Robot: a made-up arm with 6 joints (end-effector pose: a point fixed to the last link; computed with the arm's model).
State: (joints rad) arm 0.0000 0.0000 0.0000 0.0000 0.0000 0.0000
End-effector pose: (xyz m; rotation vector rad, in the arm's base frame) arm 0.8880 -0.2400 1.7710 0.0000 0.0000 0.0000
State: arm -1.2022 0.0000 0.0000 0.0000 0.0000 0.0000
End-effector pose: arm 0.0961 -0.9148 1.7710 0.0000 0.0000 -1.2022
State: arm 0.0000 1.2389 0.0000 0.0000 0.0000 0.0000
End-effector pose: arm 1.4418 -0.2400 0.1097 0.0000 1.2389 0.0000
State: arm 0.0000 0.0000 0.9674 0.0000 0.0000 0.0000
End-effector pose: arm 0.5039 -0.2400 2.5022 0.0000 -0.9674 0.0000
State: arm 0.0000 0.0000 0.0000 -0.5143 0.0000 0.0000
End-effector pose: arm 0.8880 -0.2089 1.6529 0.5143 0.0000 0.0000
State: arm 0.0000 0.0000 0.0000 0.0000 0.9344 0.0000
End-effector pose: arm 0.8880 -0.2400 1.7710 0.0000 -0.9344 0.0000
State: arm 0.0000 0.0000 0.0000 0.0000 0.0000 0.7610
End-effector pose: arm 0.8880 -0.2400 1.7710 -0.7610 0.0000 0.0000
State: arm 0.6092 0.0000 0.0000 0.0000 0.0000 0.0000
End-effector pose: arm 0.8656 0.3113 1.7710 0.0000 0.0000 0.6092
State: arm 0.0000 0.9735 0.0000 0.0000 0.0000 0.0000
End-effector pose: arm 1.5074 -0.2400 0.5033 0.0000 0.9735 0.0000
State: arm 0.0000 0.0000 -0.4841 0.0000 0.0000 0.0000
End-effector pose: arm 0.7860 -0.2400 1.3577 0.0000 0.4841 0.0000
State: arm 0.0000 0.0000 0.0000 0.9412 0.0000 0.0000
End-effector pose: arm 0.8880 -0.1413 1.9650 -0.9412 0.0000 0.0000
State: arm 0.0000 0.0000 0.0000 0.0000 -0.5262 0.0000
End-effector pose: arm 0.8880 -0.2400 1.7710 0.0000 0.5262 0.0000
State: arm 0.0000 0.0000 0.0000 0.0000 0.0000 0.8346
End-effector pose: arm 0.8880 -0.2400 1.7710 -0.8346 0.0000 0.0000
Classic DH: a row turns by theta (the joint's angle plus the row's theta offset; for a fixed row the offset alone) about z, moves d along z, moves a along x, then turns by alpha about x. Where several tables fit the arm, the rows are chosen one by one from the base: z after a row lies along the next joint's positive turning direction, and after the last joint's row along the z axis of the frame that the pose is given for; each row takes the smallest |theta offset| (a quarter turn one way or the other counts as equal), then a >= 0, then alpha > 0; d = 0 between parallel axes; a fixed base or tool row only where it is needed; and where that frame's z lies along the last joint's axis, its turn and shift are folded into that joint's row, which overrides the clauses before.
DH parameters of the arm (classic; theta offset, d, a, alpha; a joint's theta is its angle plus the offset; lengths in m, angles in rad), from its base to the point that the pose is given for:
joint 1: 0 0.552 0 -1.5708
joint 2: -1.5708 0 1.219 3.1416
joint 3: 0 0 0 -1.5708
joint 4: 0 -0.888 0 1.5708
joint 5: 0 0.24 0 -1.5708
joint 6: 1.5708 0 0 1.5708
tool (fixed): -1.5708 0 0 0

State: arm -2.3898 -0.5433 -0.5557 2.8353 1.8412 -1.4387
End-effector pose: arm -0.0326 -0.3438 1.6568 0.5552 1.1082 -0.3895
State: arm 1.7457 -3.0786 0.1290 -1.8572 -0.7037 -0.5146
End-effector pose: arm 0.1034 -0.9749 -0.4934 -0.2923 1.0137 -1.8227
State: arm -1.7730 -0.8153 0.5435 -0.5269 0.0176 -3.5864
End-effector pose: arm -0.0862 0.6123 2.2305 1.8347 -0.9570 1.7754
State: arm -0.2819 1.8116 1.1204 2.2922 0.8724 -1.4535
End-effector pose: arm 1.9487 -0.3994 -0.1659 -0.3271 0.9102 0.8497
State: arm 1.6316 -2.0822 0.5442 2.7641 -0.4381 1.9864
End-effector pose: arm -0.1085 -1.8894 0.3160 -1.4401 1.0474 -1.0915
